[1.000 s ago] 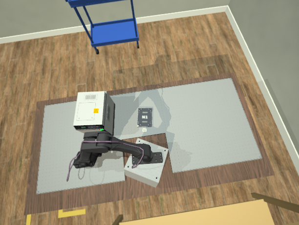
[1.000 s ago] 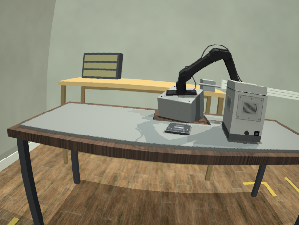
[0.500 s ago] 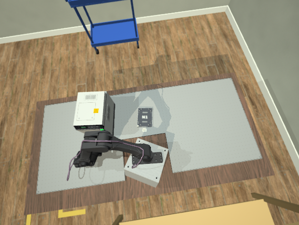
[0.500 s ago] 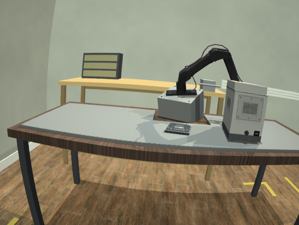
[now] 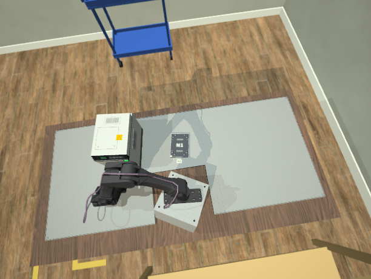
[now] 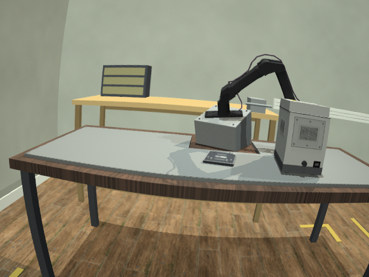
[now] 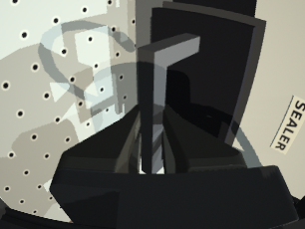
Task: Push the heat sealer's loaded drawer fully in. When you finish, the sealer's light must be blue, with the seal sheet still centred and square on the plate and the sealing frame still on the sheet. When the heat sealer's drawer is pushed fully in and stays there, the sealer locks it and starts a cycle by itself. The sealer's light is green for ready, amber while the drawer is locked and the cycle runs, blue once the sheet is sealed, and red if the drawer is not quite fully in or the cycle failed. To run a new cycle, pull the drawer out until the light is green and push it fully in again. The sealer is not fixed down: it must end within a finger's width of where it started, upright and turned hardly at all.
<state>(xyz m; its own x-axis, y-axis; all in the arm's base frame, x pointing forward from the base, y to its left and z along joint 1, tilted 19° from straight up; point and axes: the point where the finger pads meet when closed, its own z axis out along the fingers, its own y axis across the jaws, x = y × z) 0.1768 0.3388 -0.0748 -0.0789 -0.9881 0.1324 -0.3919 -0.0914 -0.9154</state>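
My gripper is now 100 mm short of the sealer drawer and 10 mm above it. The rest, counted from my hand: dark plate: 350 mm to the right, 170 mm ahead, 70 mm below.
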